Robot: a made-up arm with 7 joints. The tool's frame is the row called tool.
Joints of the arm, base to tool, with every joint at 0 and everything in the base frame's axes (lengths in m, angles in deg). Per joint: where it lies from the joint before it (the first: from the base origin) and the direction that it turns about. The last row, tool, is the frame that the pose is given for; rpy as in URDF.
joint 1: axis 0 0 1 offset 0 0 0.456
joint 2: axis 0 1 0 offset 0 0 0
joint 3: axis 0 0 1 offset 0 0 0.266
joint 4: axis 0 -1 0 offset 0.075 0 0
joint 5: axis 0 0 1 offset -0.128 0 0.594
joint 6: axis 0 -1 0 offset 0 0 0
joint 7: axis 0 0 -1 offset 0.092 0 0
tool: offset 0 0 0 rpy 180 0 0
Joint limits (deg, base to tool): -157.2..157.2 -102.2..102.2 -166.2..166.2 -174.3..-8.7 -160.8..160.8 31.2..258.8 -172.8..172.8
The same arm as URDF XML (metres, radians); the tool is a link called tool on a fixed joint. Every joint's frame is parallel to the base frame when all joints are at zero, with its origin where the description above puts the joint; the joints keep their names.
<robot name="arm">
  <link name="base_link"/>
  <link name="link1"/>
  <link name="link2"/>
  <link name="link3"/>
  <link name="link4"/>
  <link name="link5"/>
  <link name="link6"/>
  <link name="link7"/>
  <link name="tool"/>
  <joint name="joint 1" type="revolute">
    <parent link="base_link"/>
    <child link="link1"/>
    <origin xyz="0 0 0.456"/>
    <axis xyz="0 0 1"/>
    <limit lower="-2.7437" upper="2.7437"/>
  </joint>
  <joint name="joint 2" type="revolute">
    <parent link="link1"/>
    <child link="link2"/>
    <origin xyz="0 0 0"/>
    <axis xyz="0 1 0"/>
    <limit lower="-1.7837" upper="1.7837"/>
  </joint>
  <joint name="joint 3" type="revolute">
    <parent link="link2"/>
    <child link="link3"/>
    <origin xyz="0 0 0.266"/>
    <axis xyz="0 0 1"/>
    <limit lower="-2.9007" upper="2.9007"/>
  </joint>
  <joint name="joint 4" type="revolute">
    <parent link="link3"/>
    <child link="link4"/>
    <origin xyz="0.075 0 0"/>
    <axis xyz="0 -1 0"/>
    <limit lower="-3.0421" upper="-0.1518"/>
  </joint>
  <joint name="joint 5" type="revolute">
    <parent link="link4"/>
    <child link="link5"/>
    <origin xyz="-0.128 0 0.594"/>
    <axis xyz="0 0 1"/>
    <limit lower="-2.8065" upper="2.8065"/>
  </joint>
  <joint name="joint 6" type="revolute">
    <parent link="link5"/>
    <child link="link6"/>
    <origin xyz="0 0 0"/>
    <axis xyz="0 -1 0"/>
    <limit lower="0.5445" upper="4.5169"/>
  </joint>
  <joint name="joint 7" type="revolute">
    <parent link="link6"/>
    <child link="link7"/>
    <origin xyz="0.092 0 0"/>
    <axis xyz="0 0 -1"/>
    <limit lower="-3.0159" upper="3.0159"/>
  </joint>
  <joint name="tool_joint" type="fixed">
    <parent link="link7"/>
    <child link="tool"/>
    <origin xyz="0 0 0" rpy="3.1416 0 0"/>
  </joint>
</robot>

